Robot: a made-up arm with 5 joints. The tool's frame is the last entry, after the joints.
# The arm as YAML. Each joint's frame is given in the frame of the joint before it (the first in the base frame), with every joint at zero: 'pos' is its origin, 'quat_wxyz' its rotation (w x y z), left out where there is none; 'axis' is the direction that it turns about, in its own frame. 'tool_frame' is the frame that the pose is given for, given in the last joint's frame.
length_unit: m
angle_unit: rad
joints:
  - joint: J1
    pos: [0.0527, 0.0, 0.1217]
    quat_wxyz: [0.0, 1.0, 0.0, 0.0]
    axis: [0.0, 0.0, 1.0]
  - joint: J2
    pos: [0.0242, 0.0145, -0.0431]
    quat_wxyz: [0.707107, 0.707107, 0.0, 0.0]
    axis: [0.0, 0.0, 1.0]
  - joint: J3
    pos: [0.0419, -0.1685, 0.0]
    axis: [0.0, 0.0, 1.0]
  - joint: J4
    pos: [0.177, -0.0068, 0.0]
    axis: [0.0, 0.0, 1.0]
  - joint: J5
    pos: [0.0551, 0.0, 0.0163]
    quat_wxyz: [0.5, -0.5, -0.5, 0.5]
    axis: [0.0, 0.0, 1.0]
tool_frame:
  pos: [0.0, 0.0, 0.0]
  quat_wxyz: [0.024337, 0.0, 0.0, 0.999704]
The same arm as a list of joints. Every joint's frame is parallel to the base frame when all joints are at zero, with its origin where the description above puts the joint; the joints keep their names.
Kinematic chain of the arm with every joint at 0, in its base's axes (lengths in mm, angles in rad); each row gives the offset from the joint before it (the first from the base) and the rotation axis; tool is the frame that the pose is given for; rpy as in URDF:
J1: xyz 52.7 0 121.7 axis -z
J2: xyz 24.2 -14.5 43.1 axis +y
J3: xyz 41.9 0 168.5 axis +y
J4: xyz 177 0 6.8 axis +y
J5: xyz 55.1 16.3 0 axis -x
tool: xyz 0 0 0 rpy 1.5708 -1.5221 -1.5708

